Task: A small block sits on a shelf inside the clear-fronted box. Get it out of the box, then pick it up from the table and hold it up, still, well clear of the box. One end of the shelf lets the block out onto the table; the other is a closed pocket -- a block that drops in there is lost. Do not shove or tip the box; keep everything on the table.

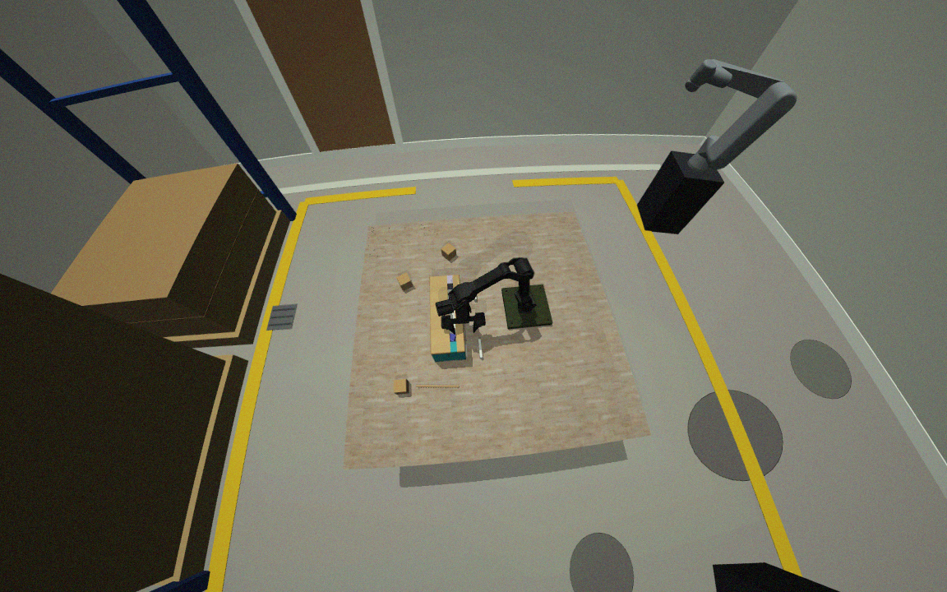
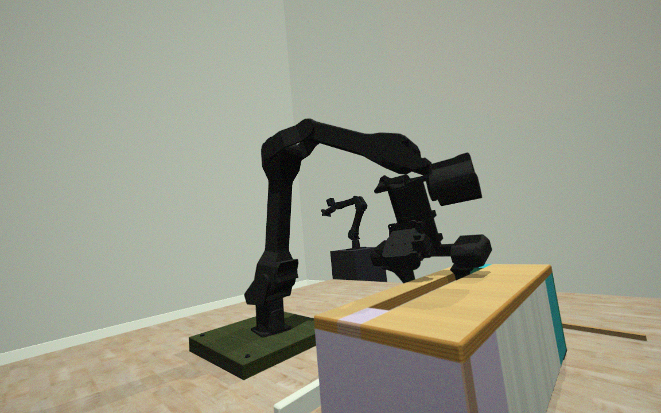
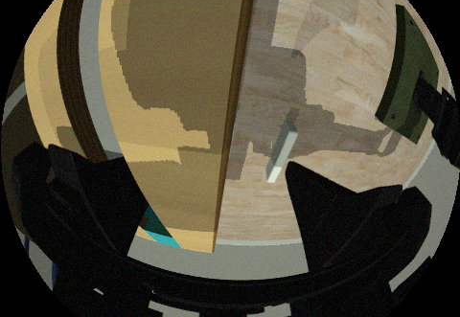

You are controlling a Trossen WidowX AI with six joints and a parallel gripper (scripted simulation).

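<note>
My gripper tip is 50 mm short of the blue block and 30 mm to the right of it. The rest, counted from my gripper tip: clear-fronted box 50 mm ahead, 80 mm to the right, 20 mm below; thin wooden stick 100 mm ahead, 230 mm to the left, 80 mm below.
</note>
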